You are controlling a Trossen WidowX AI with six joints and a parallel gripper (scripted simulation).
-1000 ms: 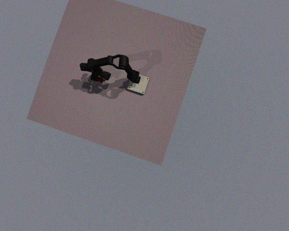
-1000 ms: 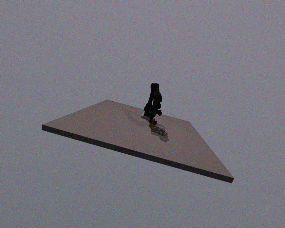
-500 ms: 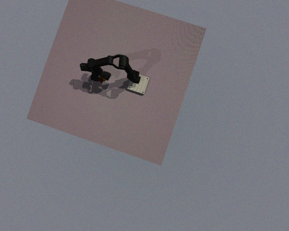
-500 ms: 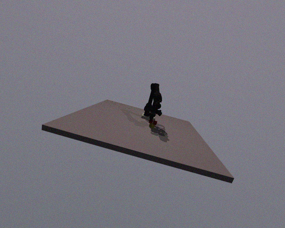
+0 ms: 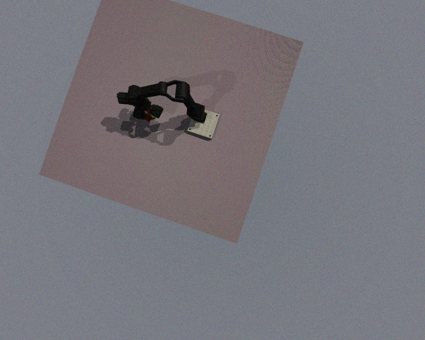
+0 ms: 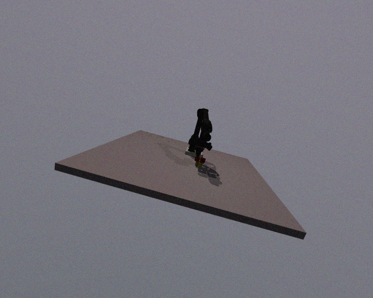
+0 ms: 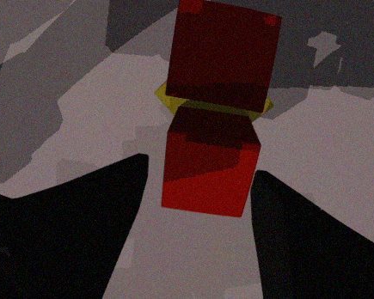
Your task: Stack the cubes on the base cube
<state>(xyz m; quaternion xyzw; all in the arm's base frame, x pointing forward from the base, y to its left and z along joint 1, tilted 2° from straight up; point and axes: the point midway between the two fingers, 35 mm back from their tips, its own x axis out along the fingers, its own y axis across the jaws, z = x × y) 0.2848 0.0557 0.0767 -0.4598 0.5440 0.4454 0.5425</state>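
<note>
My gripper tip is 1 cm short of the yellow base cube, 2 cm to the right of it and 5 cm above it.
</note>
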